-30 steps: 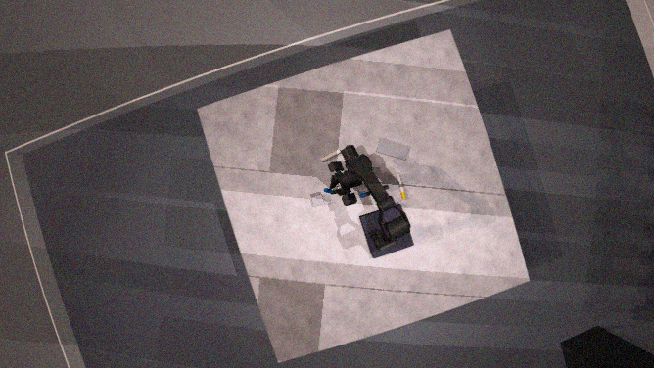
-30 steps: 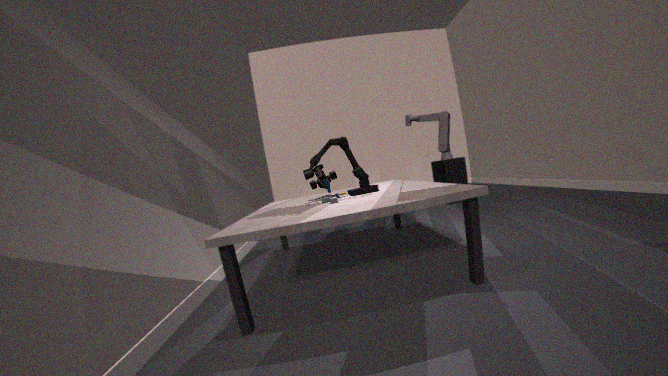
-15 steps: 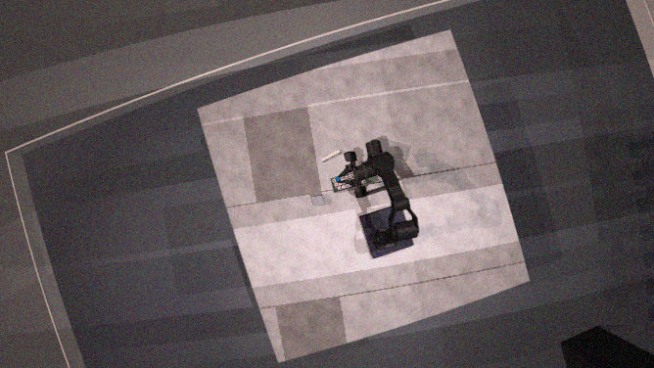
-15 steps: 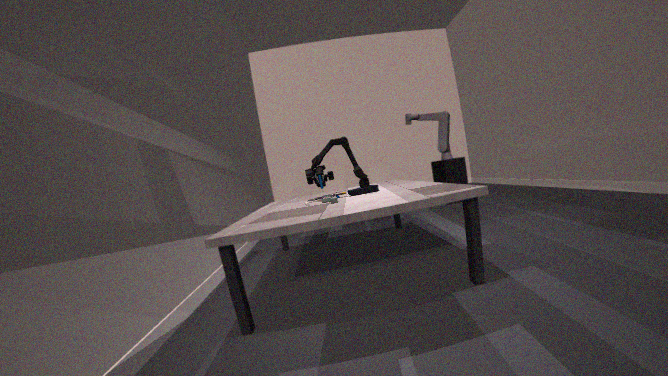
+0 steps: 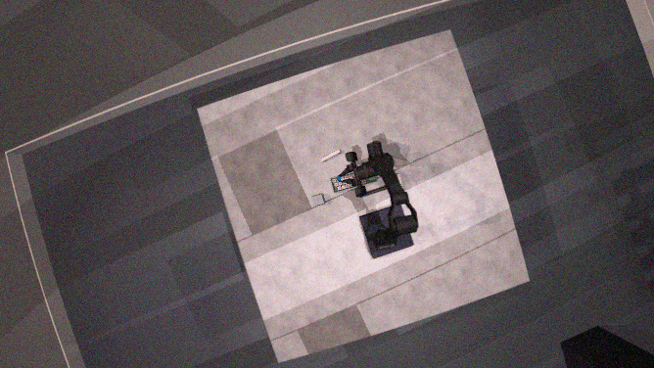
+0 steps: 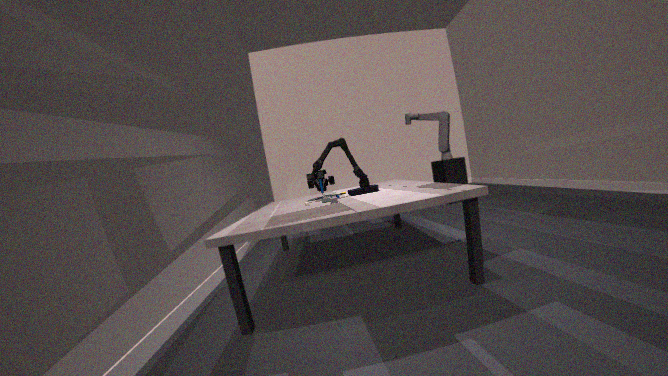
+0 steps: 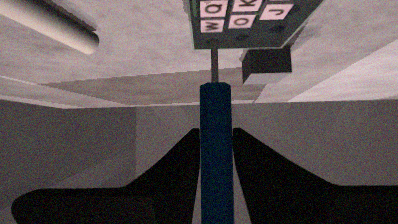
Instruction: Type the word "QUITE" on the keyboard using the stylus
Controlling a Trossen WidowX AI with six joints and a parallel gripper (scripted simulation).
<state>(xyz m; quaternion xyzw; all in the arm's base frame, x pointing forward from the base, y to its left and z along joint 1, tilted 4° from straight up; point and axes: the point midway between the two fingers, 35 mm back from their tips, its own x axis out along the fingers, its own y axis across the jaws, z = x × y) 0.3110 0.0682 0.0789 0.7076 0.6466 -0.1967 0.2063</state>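
My gripper tip is now 12 cm short of the pale cylinder and 8 cm above it. From my gripper tip the other things lie so: small grey block 6 cm behind, 12 cm to the left, 8 cm below; then blue stylus 2 cm below; then grey stylus tip 5 cm below.
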